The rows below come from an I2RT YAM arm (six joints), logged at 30 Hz.
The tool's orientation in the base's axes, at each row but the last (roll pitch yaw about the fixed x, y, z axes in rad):
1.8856 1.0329 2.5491
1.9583 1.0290 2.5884
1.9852 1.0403 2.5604
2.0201 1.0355 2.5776
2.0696 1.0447 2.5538
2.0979 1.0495 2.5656
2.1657 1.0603 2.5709
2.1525 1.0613 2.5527
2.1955 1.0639 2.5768
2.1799 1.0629 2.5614
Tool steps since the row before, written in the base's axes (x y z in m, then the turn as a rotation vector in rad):
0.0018 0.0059 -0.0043 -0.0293 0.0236 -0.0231
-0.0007 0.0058 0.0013 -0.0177 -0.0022 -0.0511
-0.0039 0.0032 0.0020 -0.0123 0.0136 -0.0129
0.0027 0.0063 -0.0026 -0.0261 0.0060 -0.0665
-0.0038 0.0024 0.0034 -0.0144 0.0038 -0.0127
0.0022 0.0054 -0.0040 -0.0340 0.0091 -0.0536
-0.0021 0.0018 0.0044 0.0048 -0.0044 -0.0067
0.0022 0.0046 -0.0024 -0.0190 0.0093 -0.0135
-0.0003 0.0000 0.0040 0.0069 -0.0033 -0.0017
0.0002 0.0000 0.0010 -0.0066 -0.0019 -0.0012
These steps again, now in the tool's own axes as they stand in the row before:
0.0046 0.0012 0.0058 0.0390 0.0204 -0.0032
0.0008 0.0052 0.0028 0.0510 -0.0176 -0.0049
0.0008 0.0051 -0.0017 0.0201 0.0099 0.0007
0.0028 0.0026 0.0063 0.0701 -0.0148 -0.0027
-0.0007 0.0049 -0.0028 0.0181 0.0028 -0.0070
0.0040 0.0020 0.0055 0.0631 -0.0035 -0.0106
-0.0025 0.0040 -0.0022 0.0027 -0.0080 0.0041
0.0024 0.0023 0.0045 0.0220 0.0082 -0.0088
-0.0034 0.0017 -0.0014 -0.0022 -0.0055 0.0051
-0.0010 0.0003 -0.0001 0.0032 -0.0002 -0.0062

